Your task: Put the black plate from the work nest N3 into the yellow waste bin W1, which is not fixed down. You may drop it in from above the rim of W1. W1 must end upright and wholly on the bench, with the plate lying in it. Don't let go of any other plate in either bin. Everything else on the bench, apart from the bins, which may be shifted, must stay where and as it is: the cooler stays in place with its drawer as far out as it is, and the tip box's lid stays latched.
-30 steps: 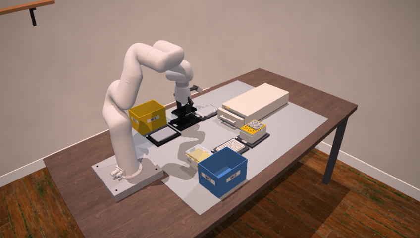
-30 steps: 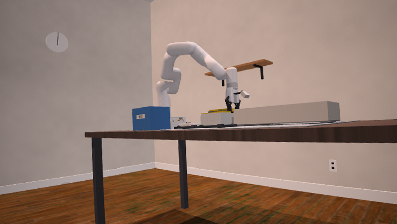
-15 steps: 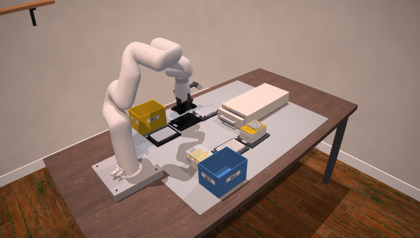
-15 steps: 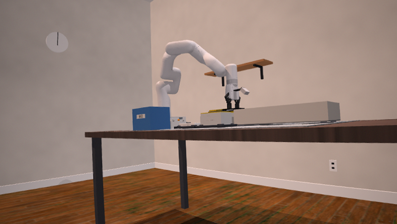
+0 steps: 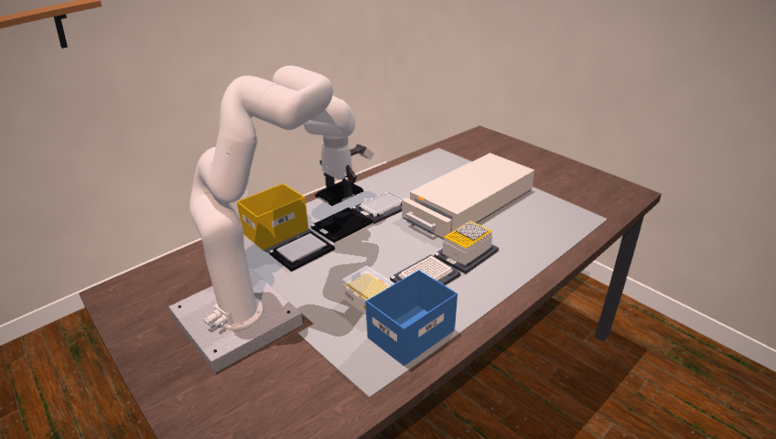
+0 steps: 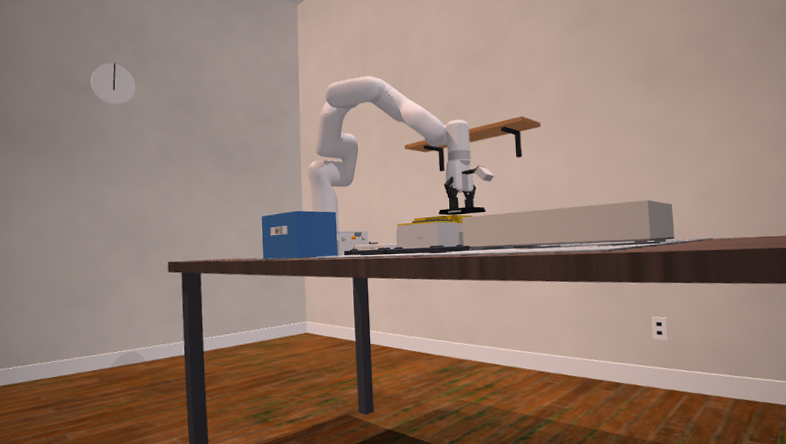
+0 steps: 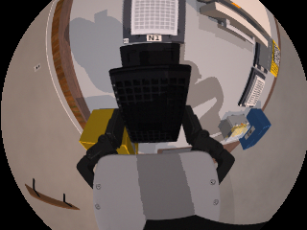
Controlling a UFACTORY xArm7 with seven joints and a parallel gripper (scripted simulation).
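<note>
My hand is 150 mm past the yellow bin W1, 160 mm to the right of it and 100 mm above it. From my hand the other things lie so: drawer: 260 mm ahead, 250 mm to the right, 110 mm below; then black plate: 10 mm below; then work nest N3: 130 mm below.
</note>
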